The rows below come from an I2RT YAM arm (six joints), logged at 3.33 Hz.
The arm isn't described. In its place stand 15 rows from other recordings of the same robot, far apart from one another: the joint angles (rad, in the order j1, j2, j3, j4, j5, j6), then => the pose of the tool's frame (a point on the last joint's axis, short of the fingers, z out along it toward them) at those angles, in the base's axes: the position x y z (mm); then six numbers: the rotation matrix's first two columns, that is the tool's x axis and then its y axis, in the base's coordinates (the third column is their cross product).
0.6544, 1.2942, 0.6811, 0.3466, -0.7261, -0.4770 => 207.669 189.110 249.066 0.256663 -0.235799 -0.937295 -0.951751 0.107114 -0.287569
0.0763, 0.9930, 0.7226, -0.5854, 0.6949, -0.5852 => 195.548 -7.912 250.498 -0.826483 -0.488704 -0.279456 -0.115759 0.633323 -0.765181
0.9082, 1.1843, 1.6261, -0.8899, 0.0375, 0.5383 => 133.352 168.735 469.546 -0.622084 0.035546 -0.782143 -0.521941 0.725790 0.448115
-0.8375, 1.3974, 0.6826, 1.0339, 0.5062, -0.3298 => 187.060 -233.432 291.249 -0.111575 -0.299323 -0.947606 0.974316 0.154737 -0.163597
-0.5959, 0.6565, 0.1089, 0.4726, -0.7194, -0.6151 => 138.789 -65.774 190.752 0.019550 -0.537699 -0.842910 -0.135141 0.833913 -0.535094
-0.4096, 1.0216, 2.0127, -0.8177, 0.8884, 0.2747 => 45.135 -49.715 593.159 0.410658 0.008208 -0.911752 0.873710 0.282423 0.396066
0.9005, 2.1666, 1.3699, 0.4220, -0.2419, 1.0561 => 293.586 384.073 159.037 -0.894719 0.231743 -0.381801 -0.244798 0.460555 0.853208
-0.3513, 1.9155, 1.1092, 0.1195, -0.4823, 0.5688 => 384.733 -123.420 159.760 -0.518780 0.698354 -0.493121 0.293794 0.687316 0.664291
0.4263, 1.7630, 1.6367, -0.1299, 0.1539, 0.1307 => 390.722 171.453 373.634 -0.264417 0.021362 -0.964172 -0.241196 0.966518 0.087560
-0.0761, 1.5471, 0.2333, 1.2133, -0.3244, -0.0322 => 241.411 -7.027 144.915 -0.092128 -0.023579 -0.995468 -0.247247 0.968952 -0.000069
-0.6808, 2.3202, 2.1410, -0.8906, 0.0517, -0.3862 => 390.661 -318.797 226.056 -0.875402 0.224978 -0.427851 0.343416 0.912348 -0.222903
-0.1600, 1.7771, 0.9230, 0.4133, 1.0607, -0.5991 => 353.318 -88.488 187.603 -0.831110 -0.144768 -0.536935 0.470213 0.332562 -0.817498
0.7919, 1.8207, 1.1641, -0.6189, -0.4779, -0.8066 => 231.908 258.251 166.231 0.059057 -0.852710 -0.519035 -0.987553 -0.125835 0.094366
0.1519, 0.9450, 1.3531, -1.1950, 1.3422, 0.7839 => 128.188 -15.454 421.660 -0.039995 0.155739 -0.986988 0.951341 0.307978 0.010046
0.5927, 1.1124, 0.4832, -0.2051, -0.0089, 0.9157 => 174.158 117.673 173.382 -0.821236 0.402941 -0.403993 0.143938 0.831428 0.536665
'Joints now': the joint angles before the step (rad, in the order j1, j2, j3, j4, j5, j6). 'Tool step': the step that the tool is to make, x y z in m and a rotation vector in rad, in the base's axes. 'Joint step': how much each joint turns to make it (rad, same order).
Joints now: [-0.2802, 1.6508, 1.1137, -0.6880, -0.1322, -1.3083]
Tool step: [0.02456, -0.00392, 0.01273, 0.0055, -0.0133, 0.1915]
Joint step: [0.0015, 0.0859, 0.1507, -0.0835, -0.0714, -0.1789]
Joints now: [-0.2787, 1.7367, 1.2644, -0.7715, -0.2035, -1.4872]
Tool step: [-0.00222, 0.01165, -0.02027, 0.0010, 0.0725, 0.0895]
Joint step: [0.0313, 0.0312, -0.0355, -0.0161, 0.0008, -0.0621]
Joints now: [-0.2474, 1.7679, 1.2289, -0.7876, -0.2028, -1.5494]
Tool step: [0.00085, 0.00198, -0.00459, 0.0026, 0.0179, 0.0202]
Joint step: [0.0061, 0.0141, 0.0003, -0.0071, -0.0015, -0.0144]
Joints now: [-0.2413, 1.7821, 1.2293, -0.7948, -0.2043, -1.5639]
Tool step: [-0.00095, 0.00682, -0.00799, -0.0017, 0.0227, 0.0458]
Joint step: [0.0191, 0.0110, -0.0172, 0.0008, 0.0012, -0.0281]
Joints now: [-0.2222, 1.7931, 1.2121, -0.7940, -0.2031, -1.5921]
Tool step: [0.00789, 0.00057, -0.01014, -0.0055, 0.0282, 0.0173]
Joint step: [0.0076, 0.0508, 0.0245, -0.0024, 0.0095, -0.0118]
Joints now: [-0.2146, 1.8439, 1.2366, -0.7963, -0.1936, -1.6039]
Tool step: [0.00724, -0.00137, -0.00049, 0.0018, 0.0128, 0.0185]
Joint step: [0.0004, 0.0328, 0.0423, -0.0260, -0.0019, -0.0184]
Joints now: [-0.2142, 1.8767, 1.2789, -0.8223, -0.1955, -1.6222]
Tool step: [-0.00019, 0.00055, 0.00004, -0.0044, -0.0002, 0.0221]
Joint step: [0.0015, 0.0000, 0.0004, -0.0034, 0.0012, -0.0214]
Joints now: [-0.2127, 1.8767, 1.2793, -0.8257, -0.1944, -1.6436]
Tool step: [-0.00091, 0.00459, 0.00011, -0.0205, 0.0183, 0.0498]
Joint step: [0.0141, 0.0011, 0.0038, -0.0236, 0.0187, -0.0393]
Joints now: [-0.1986, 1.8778, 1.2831, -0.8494, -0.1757, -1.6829]
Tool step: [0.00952, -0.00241, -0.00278, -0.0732, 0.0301, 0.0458]
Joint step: [0.0058, 0.0462, 0.0538, -0.0298, 0.0725, -0.0492]
